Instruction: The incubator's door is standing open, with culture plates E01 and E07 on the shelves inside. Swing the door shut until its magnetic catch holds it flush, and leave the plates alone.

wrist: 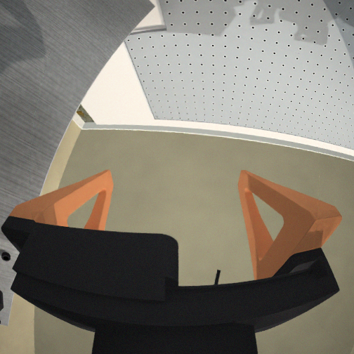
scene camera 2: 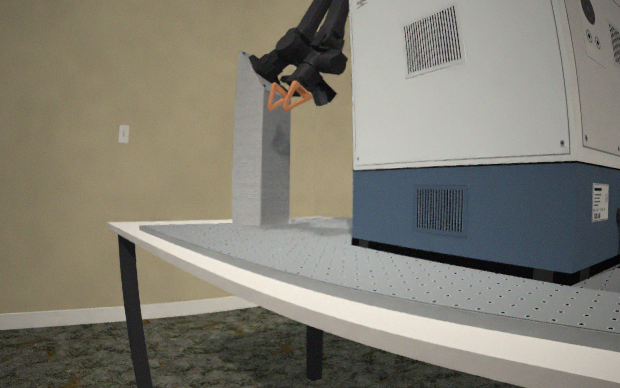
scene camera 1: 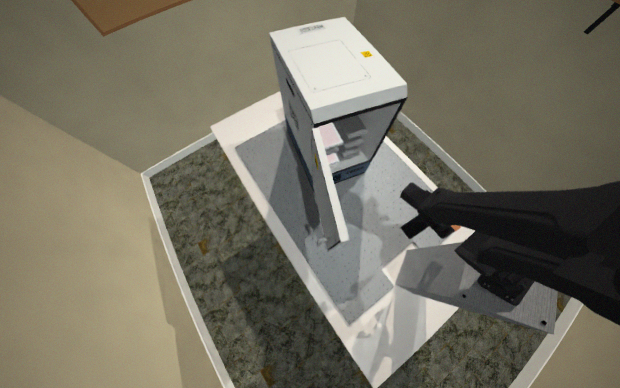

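Seen in the pictures: gripper, fingertip midpoint: (scene camera 2: pixel 275 109); arm's base, link origin: (scene camera 2: pixel 262 71) (scene camera 1: pixel 509 275).
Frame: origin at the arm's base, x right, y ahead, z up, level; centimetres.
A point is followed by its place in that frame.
Observation:
The incubator (scene camera 1: pixel 336 67) {x -4.4, y 74.8, z 7.8 cm} (scene camera 2: pixel 480 115) {x 15.2, y 87.0, z -27.4 cm} is a tall white cabinet on a blue base. Its door (scene camera 1: pixel 331 190) {x -27.9, y 40.5, z 4.3 cm} stands wide open in scene camera 1, sticking out from the left side of the opening. Pinkish-white plates, an upper one (scene camera 1: pixel 329 135) {x -10.2, y 66.6, z -13.9 cm} and a lower one (scene camera 1: pixel 332 158) {x -9.0, y 63.6, z -28.1 cm}, sit on the shelves inside; their labels cannot be read. My gripper (scene camera 2: pixel 284 97) (wrist: pixel 175 176) is open and empty, its orange fingers wide apart. It is in the air to the right of the door in scene camera 1, apart from it, and the arm partly hides its fingers there. The door does not show in the wrist view.
A grey metal pedestal (scene camera 1: pixel 435 275) {x -6.1, y 2.7, z -20.2 cm} (scene camera 2: pixel 247 150) {x 6.5, y 4.9, z -26.4 cm} (wrist: pixel 45 95) stands on the table close to the gripper and borders the left of the wrist view. The incubator stands on a perforated grey board (scene camera 1: pixel 265 175) {x -40.5, y 82.7, z -47.1 cm} (scene camera 2: pixel 400 280) {x 26.4, y 82.8, z -47.2 cm} (wrist: pixel 200 75) on the white-edged table (scene camera 2: pixel 280 272) {x 34.1, y 70.0, z -47.3 cm}.

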